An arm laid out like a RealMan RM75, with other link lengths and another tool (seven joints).
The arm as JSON. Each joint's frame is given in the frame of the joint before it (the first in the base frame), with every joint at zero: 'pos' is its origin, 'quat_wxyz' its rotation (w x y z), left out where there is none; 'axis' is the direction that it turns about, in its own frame. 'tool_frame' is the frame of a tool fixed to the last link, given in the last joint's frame.
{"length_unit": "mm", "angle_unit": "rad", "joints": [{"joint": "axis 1", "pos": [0.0, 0.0, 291.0], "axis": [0.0, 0.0, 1.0]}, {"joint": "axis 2", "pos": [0.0, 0.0, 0.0], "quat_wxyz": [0.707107, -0.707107, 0.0, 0.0], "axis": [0.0, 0.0, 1.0]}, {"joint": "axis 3", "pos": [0.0, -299.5, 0.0], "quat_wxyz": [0.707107, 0.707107, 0.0, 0.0], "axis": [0.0, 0.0, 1.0]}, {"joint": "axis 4", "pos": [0.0, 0.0, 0.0], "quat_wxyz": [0.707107, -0.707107, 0.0, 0.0], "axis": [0.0, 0.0, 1.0]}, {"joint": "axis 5", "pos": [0.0, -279.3, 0.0], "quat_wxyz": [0.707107, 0.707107, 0.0, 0.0], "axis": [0.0, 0.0, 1.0]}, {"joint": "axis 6", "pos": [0.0, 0.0, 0.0], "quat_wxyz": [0.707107, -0.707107, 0.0, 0.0], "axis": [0.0, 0.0, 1.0]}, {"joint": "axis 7", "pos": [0.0, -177.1, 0.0], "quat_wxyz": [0.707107, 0.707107, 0.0, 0.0], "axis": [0.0, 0.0, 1.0]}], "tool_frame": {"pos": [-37.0, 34.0, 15.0], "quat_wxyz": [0.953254, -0.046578, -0.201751, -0.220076]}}
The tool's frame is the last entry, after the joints.
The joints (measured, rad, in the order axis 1, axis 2, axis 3, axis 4, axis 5, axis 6, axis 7), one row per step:
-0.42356, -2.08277, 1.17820, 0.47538, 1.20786, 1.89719, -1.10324
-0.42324, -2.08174, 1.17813, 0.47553, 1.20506, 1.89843, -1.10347
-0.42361, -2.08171, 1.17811, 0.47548, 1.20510, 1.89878, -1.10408
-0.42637, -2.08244, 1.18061, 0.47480, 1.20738, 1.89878, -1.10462
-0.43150, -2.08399, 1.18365, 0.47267, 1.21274, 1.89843, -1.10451
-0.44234, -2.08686, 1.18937, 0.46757, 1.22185, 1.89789, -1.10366
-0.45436, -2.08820, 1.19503, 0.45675, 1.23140, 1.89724, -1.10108
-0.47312, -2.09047, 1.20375, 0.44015, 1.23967, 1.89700, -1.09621
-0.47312, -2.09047, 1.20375, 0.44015, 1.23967, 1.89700, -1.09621
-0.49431, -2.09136, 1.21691, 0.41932, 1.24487, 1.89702, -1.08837
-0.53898, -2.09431, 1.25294, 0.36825, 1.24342, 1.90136, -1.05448
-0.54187, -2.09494, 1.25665, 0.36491, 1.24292, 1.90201, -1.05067
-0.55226, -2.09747, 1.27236, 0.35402, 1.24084, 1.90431, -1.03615
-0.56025, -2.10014, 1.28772, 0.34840, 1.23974, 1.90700, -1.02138
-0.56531, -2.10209, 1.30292, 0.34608, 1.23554, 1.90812, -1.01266
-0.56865, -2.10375, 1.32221, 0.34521, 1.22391, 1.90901, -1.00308
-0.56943, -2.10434, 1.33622, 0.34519, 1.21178, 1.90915, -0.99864
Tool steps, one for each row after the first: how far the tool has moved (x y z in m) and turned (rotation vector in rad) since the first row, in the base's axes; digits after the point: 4 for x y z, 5 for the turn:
-0.0001, 0.0002, 0.0008, 0.00169, -0.00185, 0.00017
0.0000, 0.0002, 0.0009, 0.00101, -0.00208, -0.00016
0.0009, 0.0001, -0.0001, -0.00354, -0.00033, -0.00400
0.0022, -0.0002, -0.0019, -0.01086, 0.00321, -0.01020
0.0049, -0.0004, -0.0054, -0.02406, 0.00914, -0.02236
0.0067, -0.0008, -0.0090, -0.03851, 0.01629, -0.03197
0.0102, -0.0009, -0.0138, -0.05633, 0.02233, -0.04632
0.0102, -0.0009, -0.0138, -0.05633, 0.02233, -0.04632
0.0136, -0.0011, -0.0188, -0.07497, 0.02913, -0.06258
0.0207, -0.0031, -0.0299, -0.10354, 0.03649, -0.10243
0.0213, -0.0036, -0.0308, -0.10509, 0.03683, -0.10654
0.0235, -0.0053, -0.0346, -0.11098, 0.03885, -0.12366
0.0256, -0.0072, -0.0379, -0.11412, 0.04135, -0.14322
0.0273, -0.0086, -0.0403, -0.11789, 0.04295, -0.15737
0.0292, -0.0099, -0.0423, -0.11853, 0.04138, -0.17047
0.0305, -0.0106, -0.0432, -0.11828, 0.03832, -0.17583

